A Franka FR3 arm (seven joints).
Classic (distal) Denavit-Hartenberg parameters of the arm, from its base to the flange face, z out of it. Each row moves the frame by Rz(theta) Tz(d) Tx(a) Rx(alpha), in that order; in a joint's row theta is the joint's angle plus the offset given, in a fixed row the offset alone. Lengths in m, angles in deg.
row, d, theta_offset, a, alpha
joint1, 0.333, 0, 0, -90
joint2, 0, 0, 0, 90
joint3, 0.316, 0, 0.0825, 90
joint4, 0, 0, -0.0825, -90
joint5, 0.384, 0, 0, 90
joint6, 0, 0, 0.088, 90
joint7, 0.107, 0, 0, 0
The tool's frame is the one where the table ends.
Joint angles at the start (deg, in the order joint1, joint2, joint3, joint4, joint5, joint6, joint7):
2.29 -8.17 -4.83 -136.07 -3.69 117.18 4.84
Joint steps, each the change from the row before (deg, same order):
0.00 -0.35 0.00 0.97 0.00 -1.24 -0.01
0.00 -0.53 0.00 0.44 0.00 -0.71 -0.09
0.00 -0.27 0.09 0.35 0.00 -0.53 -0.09
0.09 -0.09 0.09 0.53 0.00 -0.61 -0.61
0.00 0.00 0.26 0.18 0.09 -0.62 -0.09
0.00 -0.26 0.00 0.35 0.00 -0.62 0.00
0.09 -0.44 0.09 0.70 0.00 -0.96 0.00
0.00 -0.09 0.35 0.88 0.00 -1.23 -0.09
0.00 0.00 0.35 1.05 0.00 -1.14 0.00
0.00 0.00 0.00 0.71 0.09 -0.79 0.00
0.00 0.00 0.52 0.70 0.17 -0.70 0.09
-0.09 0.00 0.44 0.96 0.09 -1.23 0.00
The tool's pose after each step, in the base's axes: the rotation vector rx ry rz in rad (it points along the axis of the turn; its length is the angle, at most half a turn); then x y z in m. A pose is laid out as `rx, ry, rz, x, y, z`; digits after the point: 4 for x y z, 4 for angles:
3.0786, -0.1432, -0.2860, 0.4585, -0.0241, 0.3735
3.0798, -0.1418, -0.2791, 0.4588, -0.0243, 0.3802
3.0801, -0.1378, -0.2767, 0.4591, -0.0237, 0.3844
3.0811, -0.1175, -0.2767, 0.4603, -0.0225, 0.3884
3.0803, -0.1100, -0.2884, 0.4600, -0.0203, 0.3890
3.0803, -0.1107, -0.2886, 0.4600, -0.0205, 0.3930
3.0804, -0.1074, -0.2836, 0.4607, -0.0193, 0.4007
3.0781, -0.0973, -0.2902, 0.4620, -0.0167, 0.4068
3.0760, -0.0898, -0.2920, 0.4642, -0.0141, 0.4135
3.0767, -0.0920, -0.2943, 0.4656, -0.0141, 0.4181
3.0768, -0.0838, -0.2939, 0.4671, -0.0098, 0.4227
3.0753, -0.0772, -0.3007, 0.4684, -0.0069, 0.4287

